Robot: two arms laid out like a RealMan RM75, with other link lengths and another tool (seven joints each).
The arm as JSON. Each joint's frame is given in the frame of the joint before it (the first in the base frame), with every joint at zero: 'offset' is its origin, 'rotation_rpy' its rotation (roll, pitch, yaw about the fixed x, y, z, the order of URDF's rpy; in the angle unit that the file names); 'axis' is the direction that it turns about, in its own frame. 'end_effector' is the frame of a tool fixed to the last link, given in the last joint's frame.
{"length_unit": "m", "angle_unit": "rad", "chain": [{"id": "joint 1", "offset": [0.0, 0.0, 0.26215], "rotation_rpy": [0.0, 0.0, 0.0], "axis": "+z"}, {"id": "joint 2", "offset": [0.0, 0.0, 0.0], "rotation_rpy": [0.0, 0.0, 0.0], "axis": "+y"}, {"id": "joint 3", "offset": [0.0, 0.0, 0.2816], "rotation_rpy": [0.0, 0.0, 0.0], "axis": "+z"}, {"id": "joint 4", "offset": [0.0, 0.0, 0.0], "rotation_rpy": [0.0, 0.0, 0.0], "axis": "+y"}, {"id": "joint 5", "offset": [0.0, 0.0, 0.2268], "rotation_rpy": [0.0, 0.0, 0.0], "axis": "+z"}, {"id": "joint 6", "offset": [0.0, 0.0, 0.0], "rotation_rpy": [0.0, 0.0, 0.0], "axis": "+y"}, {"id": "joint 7", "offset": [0.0, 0.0, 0.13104], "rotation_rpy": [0.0, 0.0, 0.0], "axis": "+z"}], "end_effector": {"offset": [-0.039, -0.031, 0.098], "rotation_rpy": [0.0, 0.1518, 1.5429]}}
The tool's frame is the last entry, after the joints.
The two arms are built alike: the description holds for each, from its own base.
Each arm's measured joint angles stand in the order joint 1, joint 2, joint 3, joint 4, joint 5, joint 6, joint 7.
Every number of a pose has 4 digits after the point. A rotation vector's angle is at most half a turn.
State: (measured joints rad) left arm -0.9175 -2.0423 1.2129 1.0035 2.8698 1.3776 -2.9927; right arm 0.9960 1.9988 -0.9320 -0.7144 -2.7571 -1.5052 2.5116
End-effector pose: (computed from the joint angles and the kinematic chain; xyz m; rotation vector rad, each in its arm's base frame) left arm -0.2646 0.4772 -0.0118 -2.7449 0.6297 0.7990; right arm 0.2423 0.5127 -0.0458 -0.8772 2.6978 -0.1312
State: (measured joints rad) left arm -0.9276 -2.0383 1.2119 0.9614 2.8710 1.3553 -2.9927; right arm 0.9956 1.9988 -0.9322 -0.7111 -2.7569 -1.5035 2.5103
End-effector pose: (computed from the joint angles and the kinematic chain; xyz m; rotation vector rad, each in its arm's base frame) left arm -0.2697 0.4784 -0.0148 -2.7516 0.6174 0.8072; right arm 0.2430 0.5123 -0.0464 -0.8765 2.6984 -0.1333
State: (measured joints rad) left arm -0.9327 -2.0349 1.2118 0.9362 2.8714 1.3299 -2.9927; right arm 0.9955 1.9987 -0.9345 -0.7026 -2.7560 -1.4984 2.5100
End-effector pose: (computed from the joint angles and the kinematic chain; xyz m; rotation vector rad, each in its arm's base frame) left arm -0.2727 0.4817 -0.0159 -2.7437 0.6140 0.8095; right arm 0.2446 0.5116 -0.0480 -0.8731 2.6994 -0.1374
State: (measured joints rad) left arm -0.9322 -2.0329 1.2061 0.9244 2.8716 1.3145 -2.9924; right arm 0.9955 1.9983 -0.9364 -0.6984 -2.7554 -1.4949 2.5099
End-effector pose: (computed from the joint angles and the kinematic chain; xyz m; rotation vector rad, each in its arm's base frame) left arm -0.2754 0.4834 -0.0157 -2.7374 0.6046 0.8057; right arm 0.2454 0.5115 -0.0486 -0.8719 2.6989 -0.1384
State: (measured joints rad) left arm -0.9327 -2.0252 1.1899 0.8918 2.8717 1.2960 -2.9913; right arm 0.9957 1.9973 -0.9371 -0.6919 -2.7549 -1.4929 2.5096
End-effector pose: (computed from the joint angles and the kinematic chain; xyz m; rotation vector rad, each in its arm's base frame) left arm -0.2838 0.4836 -0.0146 -2.7401 0.5700 0.8033; right arm 0.2467 0.5109 -0.0493 -0.8682 2.7003 -0.1422
